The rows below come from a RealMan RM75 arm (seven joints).
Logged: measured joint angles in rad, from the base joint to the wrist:
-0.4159 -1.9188 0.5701 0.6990 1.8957 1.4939 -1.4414
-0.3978 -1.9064 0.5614 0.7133 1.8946 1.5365 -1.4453
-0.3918 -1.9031 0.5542 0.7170 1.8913 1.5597 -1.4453
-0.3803 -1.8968 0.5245 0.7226 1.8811 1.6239 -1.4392
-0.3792 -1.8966 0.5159 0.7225 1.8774 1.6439 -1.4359
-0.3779 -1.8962 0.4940 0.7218 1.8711 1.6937 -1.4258
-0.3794 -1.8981 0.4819 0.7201 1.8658 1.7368 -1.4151
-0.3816 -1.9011 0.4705 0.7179 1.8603 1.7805 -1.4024
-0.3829 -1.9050 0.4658 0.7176 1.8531 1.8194 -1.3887
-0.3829 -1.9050 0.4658 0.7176 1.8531 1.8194 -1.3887
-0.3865 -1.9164 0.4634 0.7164 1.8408 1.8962 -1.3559
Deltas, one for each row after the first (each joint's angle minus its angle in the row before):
0.0181 0.0124 -0.0087 0.0143 -0.0011 0.0426 -0.0039
0.0060 0.0033 -0.0072 0.0037 -0.0033 0.0232 0.0000
0.0115 0.0063 -0.0297 0.0056 -0.0102 0.0642 0.0061
0.0011 0.0002 -0.0086 -0.0001 -0.0037 0.0200 0.0033
0.0013 0.0004 -0.0219 -0.0007 -0.0063 0.0498 0.0101
-0.0015 -0.0019 -0.0121 -0.0017 -0.0053 0.0431 0.0107
-0.0022 -0.0030 -0.0114 -0.0022 -0.0055 0.0437 0.0127
-0.0013 -0.0039 -0.0047 -0.0003 -0.0072 0.0389 0.0137
0.0000 0.0000 0.0000 0.0000 0.0000 0.0000 0.0000
-0.0036 -0.0114 -0.0024 -0.0012 -0.0123 0.0768 0.0328

